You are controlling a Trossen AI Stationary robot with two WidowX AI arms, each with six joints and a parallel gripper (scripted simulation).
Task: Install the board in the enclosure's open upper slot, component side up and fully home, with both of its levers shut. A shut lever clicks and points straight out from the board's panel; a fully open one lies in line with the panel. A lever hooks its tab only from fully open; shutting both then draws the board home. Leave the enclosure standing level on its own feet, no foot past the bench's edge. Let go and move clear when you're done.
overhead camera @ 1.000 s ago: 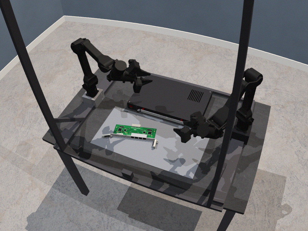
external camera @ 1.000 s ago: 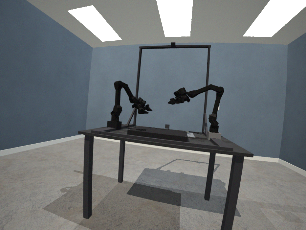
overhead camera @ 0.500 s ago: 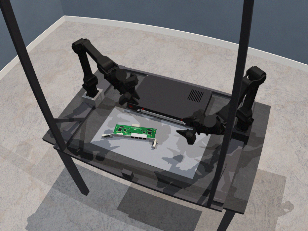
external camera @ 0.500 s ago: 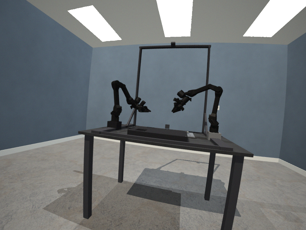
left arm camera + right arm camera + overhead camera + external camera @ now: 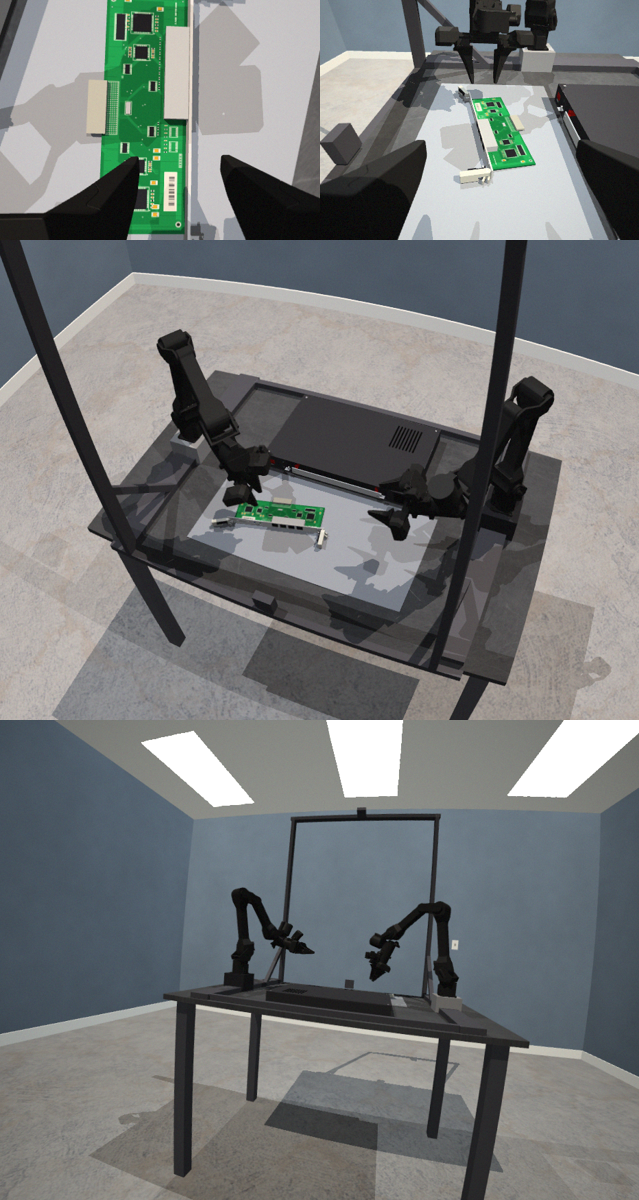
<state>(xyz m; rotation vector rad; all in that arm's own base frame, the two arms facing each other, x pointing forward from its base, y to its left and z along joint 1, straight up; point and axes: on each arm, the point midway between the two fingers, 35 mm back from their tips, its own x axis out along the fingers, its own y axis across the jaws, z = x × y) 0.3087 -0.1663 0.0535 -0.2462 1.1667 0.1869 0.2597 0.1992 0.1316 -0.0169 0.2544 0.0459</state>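
Right now my left hand is 11 cm above the green board, 5 cm to the left of it and 2 cm past it. Also, from my left hand: pale grey mat (15 cm to the right, 13 cm below, 1 cm ahead); black enclosure (28 cm ahead, 16 cm to the right, 9 cm below).
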